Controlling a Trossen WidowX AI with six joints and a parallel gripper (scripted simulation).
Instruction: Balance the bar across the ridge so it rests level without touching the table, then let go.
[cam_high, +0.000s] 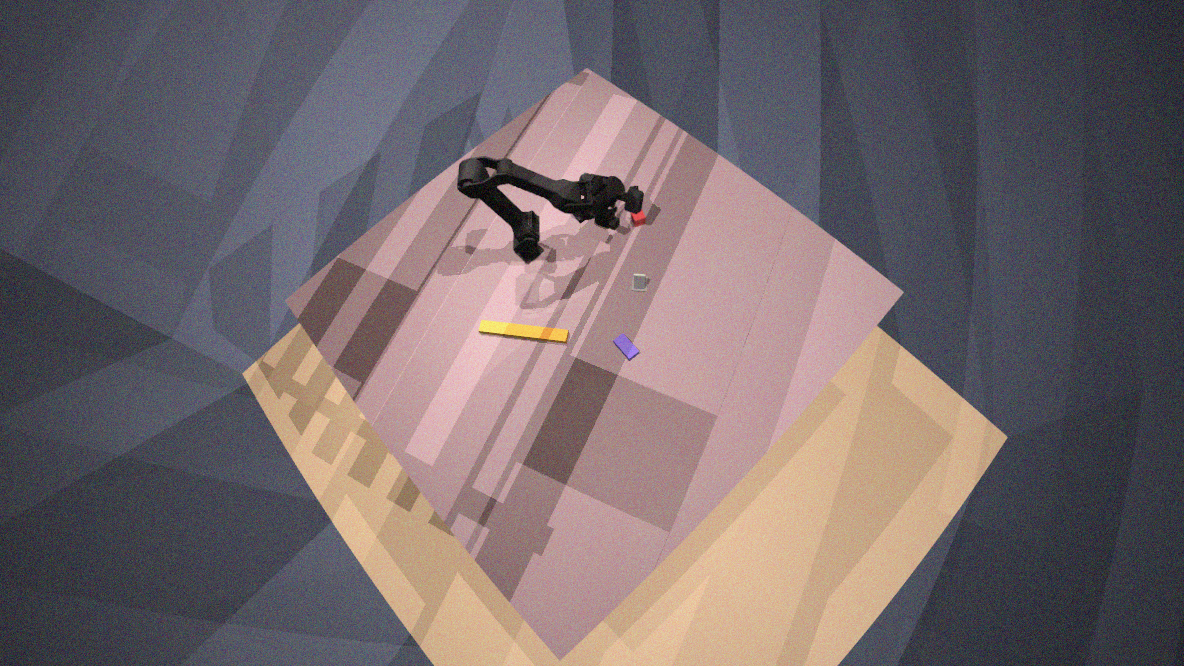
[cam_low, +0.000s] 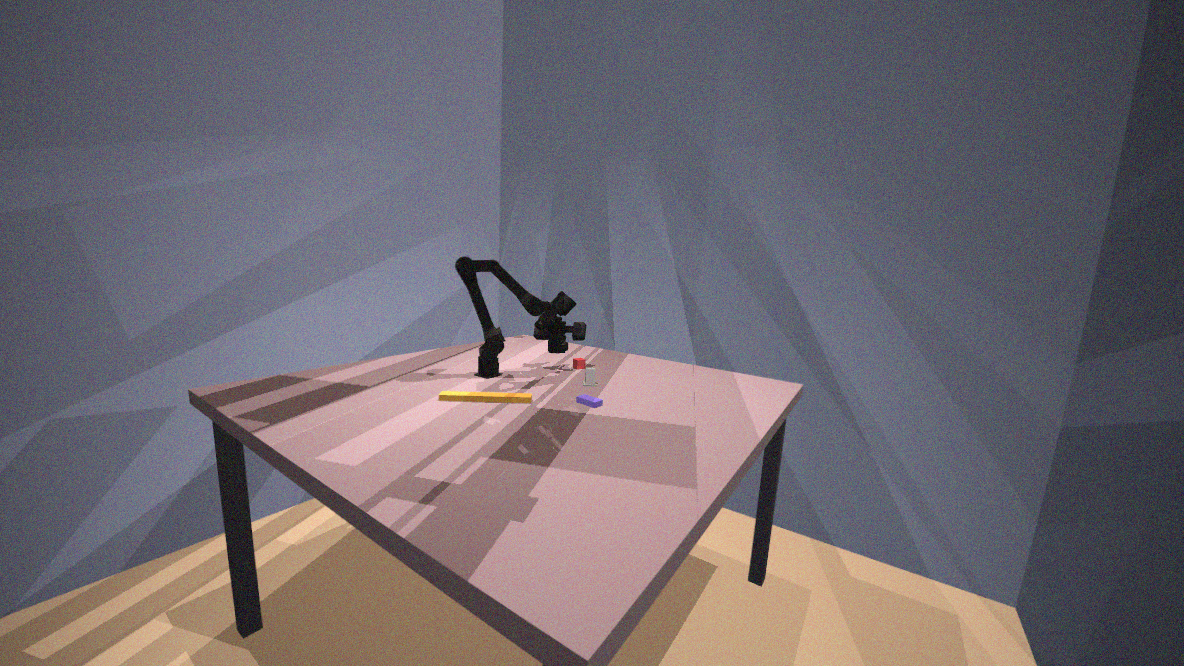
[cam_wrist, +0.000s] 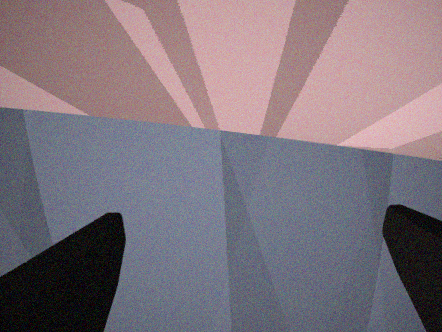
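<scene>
My gripper tip is now 49 cm to the left of the bar, 10 cm short of it and 9 cm above it. Also, from my gripper tip: small red cube 8 cm below, 7 cm ahead, 2 cm to the right; then purple block 33 cm ahead, 32 cm to the right, 9 cm below.
</scene>
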